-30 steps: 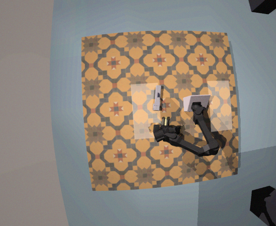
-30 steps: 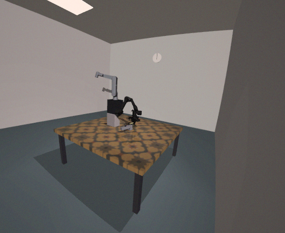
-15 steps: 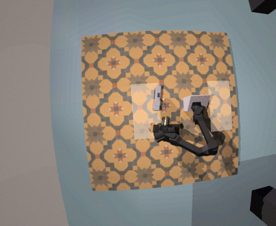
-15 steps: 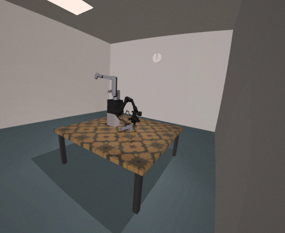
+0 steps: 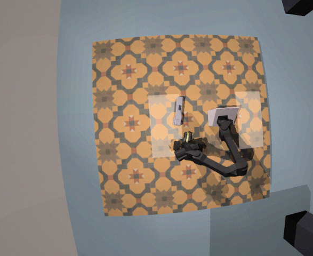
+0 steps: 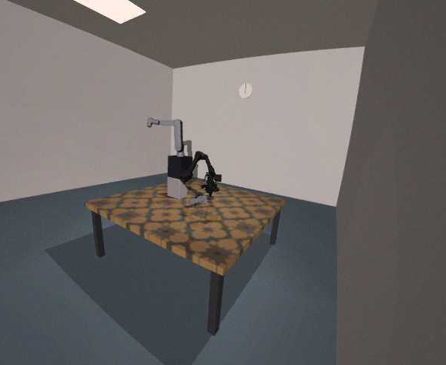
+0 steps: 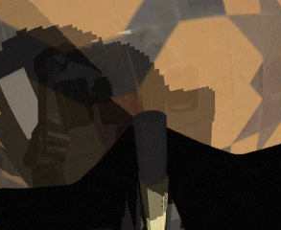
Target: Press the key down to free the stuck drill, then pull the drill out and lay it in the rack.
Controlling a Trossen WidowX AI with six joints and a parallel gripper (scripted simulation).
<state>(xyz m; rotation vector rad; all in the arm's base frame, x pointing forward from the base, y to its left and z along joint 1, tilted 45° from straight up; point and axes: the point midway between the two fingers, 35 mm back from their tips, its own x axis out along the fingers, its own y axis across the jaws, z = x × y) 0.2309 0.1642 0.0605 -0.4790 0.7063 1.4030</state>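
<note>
My gripper tip is now 1 cm past the drill, 4 cm to the left of it and 3 cm below it. From my gripper tip the other things lie so: pale grey fixture: 4 cm ahead, 23 cm to the right, 3 cm above; then dark rack: 1 cm behind, 5 cm to the right, 1 cm above; then dark key: 3 cm ahead, 25 cm to the right, 4 cm above.
</note>
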